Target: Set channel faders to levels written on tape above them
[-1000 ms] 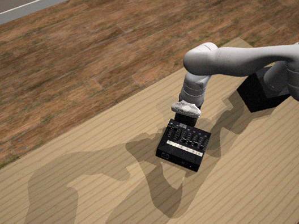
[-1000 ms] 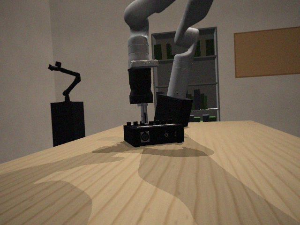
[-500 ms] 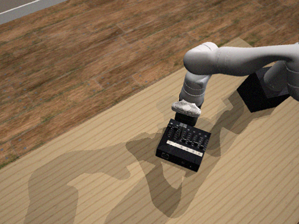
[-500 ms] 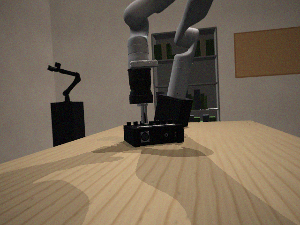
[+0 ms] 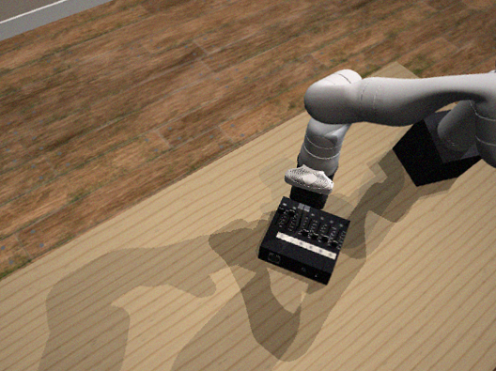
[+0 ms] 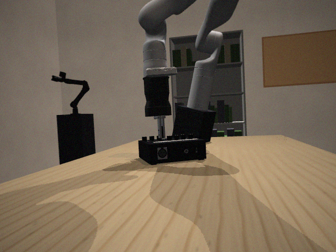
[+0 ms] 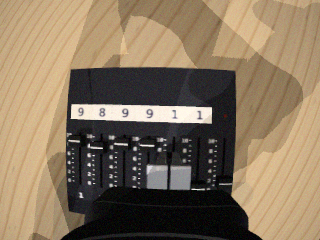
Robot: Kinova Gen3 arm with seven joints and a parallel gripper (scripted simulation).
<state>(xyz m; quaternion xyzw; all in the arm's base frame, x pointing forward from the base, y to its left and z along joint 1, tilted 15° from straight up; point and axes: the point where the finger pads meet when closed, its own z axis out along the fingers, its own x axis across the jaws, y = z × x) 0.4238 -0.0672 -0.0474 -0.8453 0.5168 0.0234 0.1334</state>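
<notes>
My hand is 10 mm short of the master fader cap, 50 mm to the left of it and 10 mm above it.
</notes>
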